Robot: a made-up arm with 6 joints.
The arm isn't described. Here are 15 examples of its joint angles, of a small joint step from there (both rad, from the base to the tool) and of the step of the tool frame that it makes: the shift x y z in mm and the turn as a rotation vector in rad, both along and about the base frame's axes.
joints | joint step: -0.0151 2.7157 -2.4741 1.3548 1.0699 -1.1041 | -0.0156 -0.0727 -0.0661 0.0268 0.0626 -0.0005
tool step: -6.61 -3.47 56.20 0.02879 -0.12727 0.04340
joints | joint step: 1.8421 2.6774 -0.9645 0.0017 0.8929 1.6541 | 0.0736 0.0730 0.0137 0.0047 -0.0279 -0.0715
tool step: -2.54 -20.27 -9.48 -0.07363 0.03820 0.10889
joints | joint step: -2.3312 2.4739 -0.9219 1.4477 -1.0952 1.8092 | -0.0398 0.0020 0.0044 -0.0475 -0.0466 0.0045
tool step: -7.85 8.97 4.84 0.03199 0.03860 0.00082
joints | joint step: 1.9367 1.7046 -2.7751 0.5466 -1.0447 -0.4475 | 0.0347 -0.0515 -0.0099 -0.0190 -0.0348 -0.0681
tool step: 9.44 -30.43 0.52 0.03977 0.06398 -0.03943
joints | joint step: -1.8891 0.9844 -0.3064 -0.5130 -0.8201 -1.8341 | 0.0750 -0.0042 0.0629 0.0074 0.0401 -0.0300
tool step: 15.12 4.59 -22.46 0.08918 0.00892 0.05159
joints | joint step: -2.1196 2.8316 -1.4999 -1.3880 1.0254 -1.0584 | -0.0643 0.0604 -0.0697 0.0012 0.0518 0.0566
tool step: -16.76 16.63 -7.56 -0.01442 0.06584 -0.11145
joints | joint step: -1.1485 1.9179 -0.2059 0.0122 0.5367 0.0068 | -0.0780 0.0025 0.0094 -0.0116 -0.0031 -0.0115
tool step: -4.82 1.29 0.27 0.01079 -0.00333 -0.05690
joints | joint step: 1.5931 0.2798 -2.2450 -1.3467 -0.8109 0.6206 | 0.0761 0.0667 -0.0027 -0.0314 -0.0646 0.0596
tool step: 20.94 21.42 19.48 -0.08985 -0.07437 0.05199
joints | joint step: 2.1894 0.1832 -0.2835 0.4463 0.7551 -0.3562 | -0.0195 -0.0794 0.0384 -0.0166 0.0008 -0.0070
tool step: 5.17 -1.88 -4.81 0.04740 0.00599 -0.01939
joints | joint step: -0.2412 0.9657 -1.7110 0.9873 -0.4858 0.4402 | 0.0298 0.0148 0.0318 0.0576 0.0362 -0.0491
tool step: 22.25 -0.56 -9.34 0.01473 0.08330 0.05293
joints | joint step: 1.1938 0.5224 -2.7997 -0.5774 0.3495 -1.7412 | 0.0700 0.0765 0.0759 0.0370 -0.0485 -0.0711
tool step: 37.34 37.75 44.01 -0.12082 0.02825 0.01742
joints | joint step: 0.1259 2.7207 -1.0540 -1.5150 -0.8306 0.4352 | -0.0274 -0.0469 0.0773 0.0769 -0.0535 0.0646
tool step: -1.95 -3.07 14.09 0.04640 0.07970 -0.14790
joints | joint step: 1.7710 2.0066 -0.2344 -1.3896 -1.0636 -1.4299 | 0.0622 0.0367 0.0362 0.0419 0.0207 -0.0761
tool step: -1.53 -17.43 -7.18 -0.00419 -0.03571 0.06304
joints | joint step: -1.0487 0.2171 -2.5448 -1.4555 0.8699 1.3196 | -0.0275 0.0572 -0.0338 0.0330 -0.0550 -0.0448
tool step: 17.00 3.96 22.33 0.02264 0.06069 -0.06893
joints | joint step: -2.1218 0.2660 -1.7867 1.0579 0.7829 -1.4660 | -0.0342 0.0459 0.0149 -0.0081 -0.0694 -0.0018
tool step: -11.90 -19.73 13.89 -0.01074 -0.06408 -0.04320
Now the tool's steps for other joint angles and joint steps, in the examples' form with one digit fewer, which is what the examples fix.
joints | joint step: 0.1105 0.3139 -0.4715 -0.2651 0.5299 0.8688 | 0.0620 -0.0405 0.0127 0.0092 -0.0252 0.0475
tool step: -4.4 8.3 3.6 0.0606 -0.0501 0.0592
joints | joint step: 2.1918 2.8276 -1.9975 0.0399 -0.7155 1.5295 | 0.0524 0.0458 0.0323 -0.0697 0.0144 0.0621
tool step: -19.6 -27.7 -34.6 -0.0812 -0.0457 0.0970
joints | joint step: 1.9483 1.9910 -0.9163 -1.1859 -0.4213 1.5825 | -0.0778 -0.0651 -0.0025 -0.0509 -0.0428 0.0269
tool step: 17.5 12.5 23.6 0.0609 0.0433 -0.0305
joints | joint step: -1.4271 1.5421 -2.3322 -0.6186 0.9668 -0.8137 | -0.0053 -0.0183 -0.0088 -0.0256 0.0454 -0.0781
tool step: -6.8 10.7 2.5 0.0387 0.0693 -0.0422
